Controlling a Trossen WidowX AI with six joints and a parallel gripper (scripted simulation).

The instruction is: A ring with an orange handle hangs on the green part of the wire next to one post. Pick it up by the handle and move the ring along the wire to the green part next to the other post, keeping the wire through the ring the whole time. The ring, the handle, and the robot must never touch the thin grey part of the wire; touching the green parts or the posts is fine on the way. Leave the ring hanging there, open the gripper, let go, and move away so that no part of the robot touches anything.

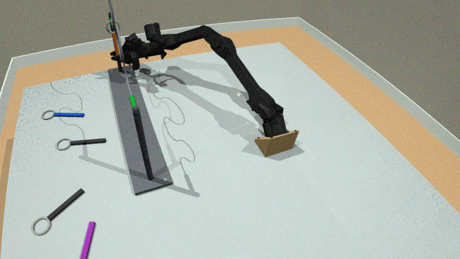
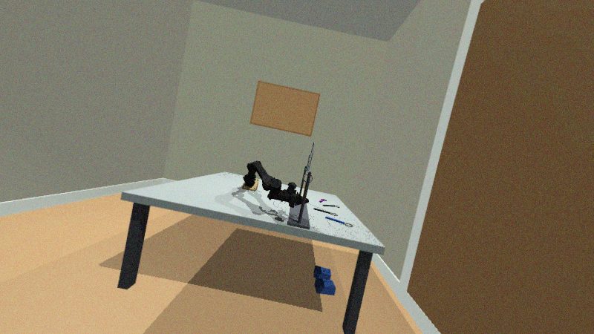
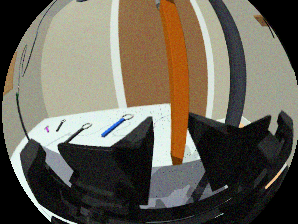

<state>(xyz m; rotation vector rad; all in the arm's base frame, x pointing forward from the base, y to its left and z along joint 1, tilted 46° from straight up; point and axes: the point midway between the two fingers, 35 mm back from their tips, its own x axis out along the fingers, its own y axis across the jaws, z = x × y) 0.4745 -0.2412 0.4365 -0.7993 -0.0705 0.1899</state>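
The ring with orange handle is 3 cm behind my gripper tip, 1 cm to the right of it and 8 cm above it. The rest, counted from my gripper tip: blue-handled ring: 22 cm ahead, 17 cm to the left, 12 cm below.
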